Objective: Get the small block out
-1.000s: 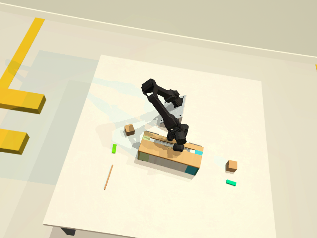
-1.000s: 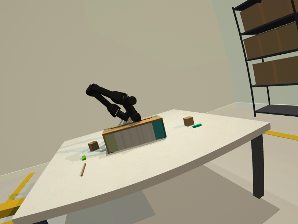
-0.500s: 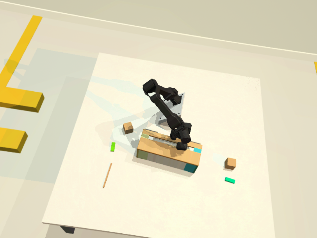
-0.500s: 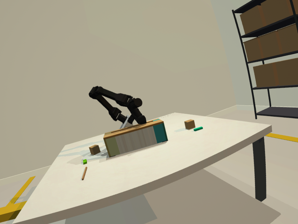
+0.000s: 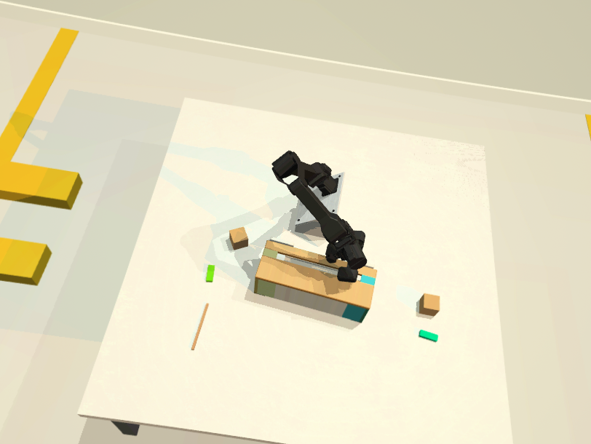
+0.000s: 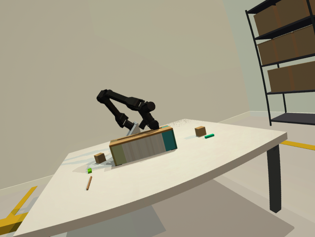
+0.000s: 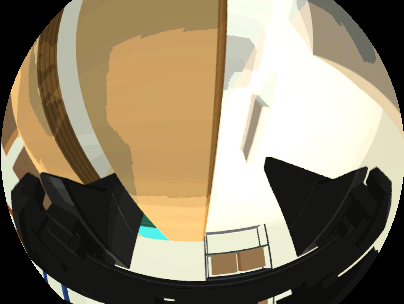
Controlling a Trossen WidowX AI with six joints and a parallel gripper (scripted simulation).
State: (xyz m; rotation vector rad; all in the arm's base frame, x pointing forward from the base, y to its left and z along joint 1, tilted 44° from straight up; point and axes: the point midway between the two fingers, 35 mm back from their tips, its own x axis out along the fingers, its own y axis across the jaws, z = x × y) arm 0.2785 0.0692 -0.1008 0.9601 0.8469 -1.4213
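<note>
My gripper tip is 6 cm short of the tan block and 1 cm to the right of it. Round my gripper tip: thin wooden stick: 27 cm ahead, 47 cm to the right, 8 cm below; box: 3 cm ahead, 12 cm to the right, 3 cm below.
</note>
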